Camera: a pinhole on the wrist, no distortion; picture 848 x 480 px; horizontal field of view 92.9 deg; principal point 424.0 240.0 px. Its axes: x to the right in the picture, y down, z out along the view. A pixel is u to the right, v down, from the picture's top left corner.
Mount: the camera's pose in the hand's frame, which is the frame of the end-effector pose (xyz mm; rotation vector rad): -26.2 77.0 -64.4 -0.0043 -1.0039 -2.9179
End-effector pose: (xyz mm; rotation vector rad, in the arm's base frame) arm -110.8 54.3 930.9 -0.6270 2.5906 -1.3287
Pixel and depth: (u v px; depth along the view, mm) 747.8 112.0 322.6
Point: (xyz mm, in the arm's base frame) 98.4 262.6 563.5
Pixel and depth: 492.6 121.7 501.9
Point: -61.7 187.9 381.5
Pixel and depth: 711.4 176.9 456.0
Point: 183.4 227.0 442.6
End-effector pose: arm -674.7 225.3 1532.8 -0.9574 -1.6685 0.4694
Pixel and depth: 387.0 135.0 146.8
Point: -629.5 334.2 1370.4
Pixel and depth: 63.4 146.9 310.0
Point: -694.4 638.4 1395.0
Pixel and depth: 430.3 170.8 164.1
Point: -646.5 326.2 1352.9
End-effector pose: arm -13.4 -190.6 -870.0 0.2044 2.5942 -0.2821
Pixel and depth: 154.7 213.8 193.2
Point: -18.6 5.2 -1020.1
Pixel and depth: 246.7 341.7 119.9
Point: 12.8 -74.2 -944.4
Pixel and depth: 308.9 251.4 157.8
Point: 36.4 -36.7 -958.4
